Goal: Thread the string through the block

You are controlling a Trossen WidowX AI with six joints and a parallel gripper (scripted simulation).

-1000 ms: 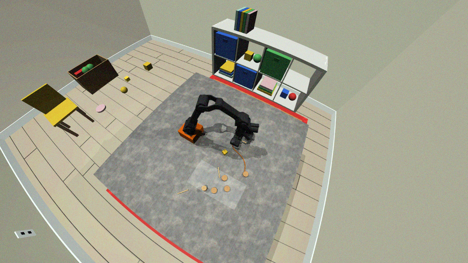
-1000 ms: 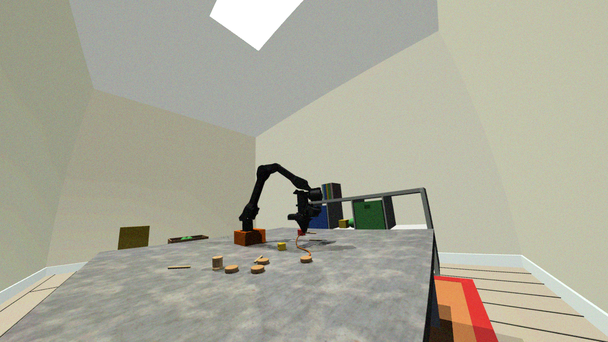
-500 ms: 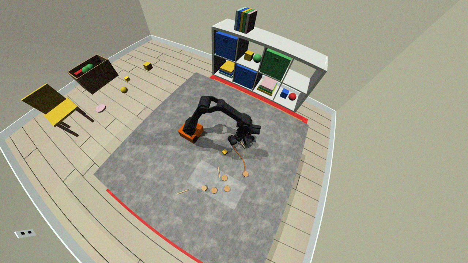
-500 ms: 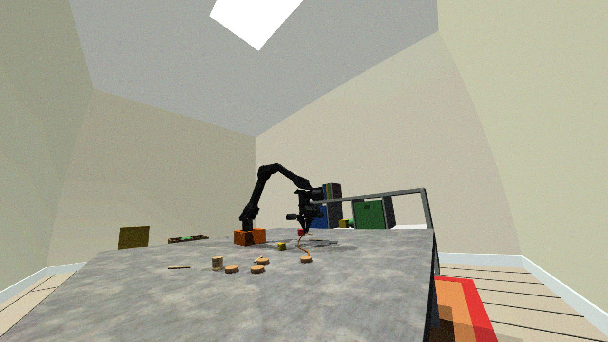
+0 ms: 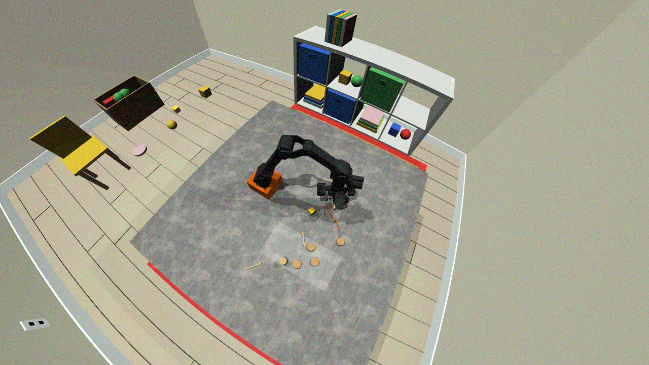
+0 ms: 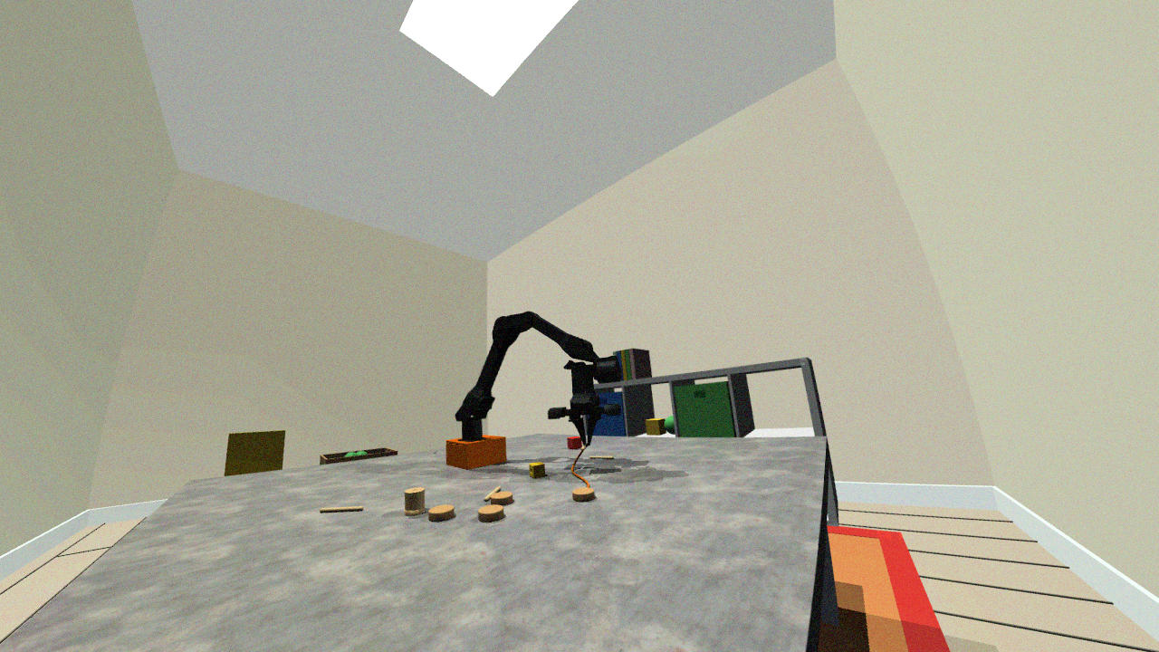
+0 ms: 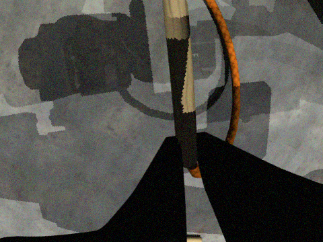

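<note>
The thin wooden stick is 1 cm to the right of my gripper tip and 1 cm ahead of it. Also, from my gripper tip: yellow wooden block (11 cm to the right, 7 cm behind, 4 cm below); then round wooden button (19 cm to the right, 13 cm ahead, 5 cm below); then red cube (24 cm to the left, 24 cm behind, 4 cm below).
</note>
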